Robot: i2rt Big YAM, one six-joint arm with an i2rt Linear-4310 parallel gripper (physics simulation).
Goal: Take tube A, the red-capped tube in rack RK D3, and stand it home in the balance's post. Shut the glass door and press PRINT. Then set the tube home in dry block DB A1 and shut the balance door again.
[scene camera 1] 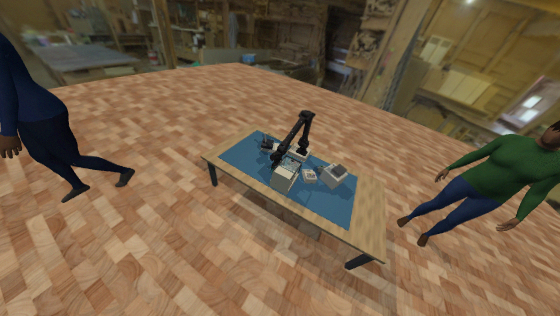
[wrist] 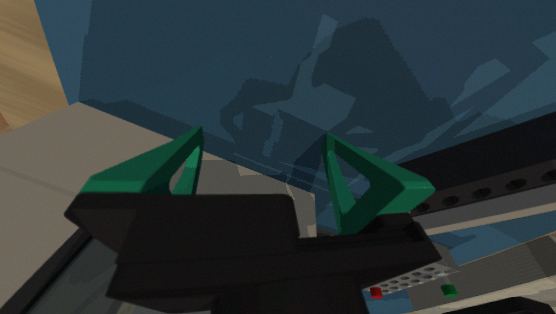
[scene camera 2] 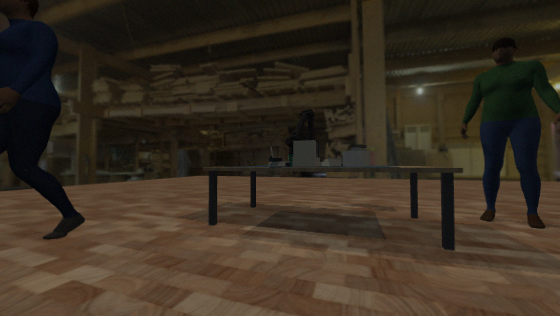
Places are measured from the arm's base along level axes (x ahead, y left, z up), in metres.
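Pixels of known places: gripper, fingertip midpoint: [wrist: 267, 136] [scene camera 2: 291, 165]; arm's base, link origin: [scene camera 1: 301, 152] [wrist: 491, 310].
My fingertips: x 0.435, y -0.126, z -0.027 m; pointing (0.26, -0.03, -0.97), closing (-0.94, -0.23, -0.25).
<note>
For each thing: its middle in the pictures, then the offset to it from my fingertips. "pt": a spot on its surface instead. Level surfaces: height alone.
- pale balance body, body centre: [scene camera 2: 307, 153] [scene camera 1: 288, 171] 0.006 m ahead, 0.142 m left, 0.100 m up
- red cap, body centre: [wrist: 376, 292] 0.208 m back, 0.135 m left, 0.038 m up
- pale perforated rack, body centre: [wrist: 389, 267] 0.236 m back, 0.126 m left, 0.003 m up
- Dark-framed glass, surface spot: [wrist: 82, 280] pt 0.066 m ahead, 0.063 m left, 0.101 m up
- green cap, body centre: [wrist: 440, 273] 0.265 m back, 0.078 m left, 0.020 m up
- small white device, body centre: [scene camera 1: 309, 175] 0.120 m back, 0.331 m left, 0.053 m up
- larger white box with dark top, body centre: [scene camera 2: 352, 155] [scene camera 1: 330, 171] 0.275 m back, 0.501 m left, 0.083 m up
- blue mat, surface height: 0.012 m down
My gripper [wrist: 267, 136] [scene camera 1: 274, 164] [scene camera 2: 290, 159] is open and empty, with green fingers beside the pale balance body [wrist: 35, 155] [scene camera 1: 284, 179] [scene camera 2: 305, 152]. A red cap [wrist: 376, 293] shows low in the wrist view, at the edge of a pale perforated rack [wrist: 411, 280], away from the fingers. The tube under the cap and the rack's labels cannot be made out. Dark-framed glass [wrist: 82, 280] of the balance shows at lower left in the wrist view; whether the door is open, I cannot tell. The post and PRINT are not readable. I cannot identify the dry block for certain.
A black block with a row of holes [wrist: 480, 145] lies right of the fingers. A green cap [wrist: 449, 290] is near the perforated rack. A small white device [scene camera 1: 309, 175] and a larger white box with dark top [scene camera 1: 332, 176] stand on the blue mat [scene camera 1: 325, 202].
</note>
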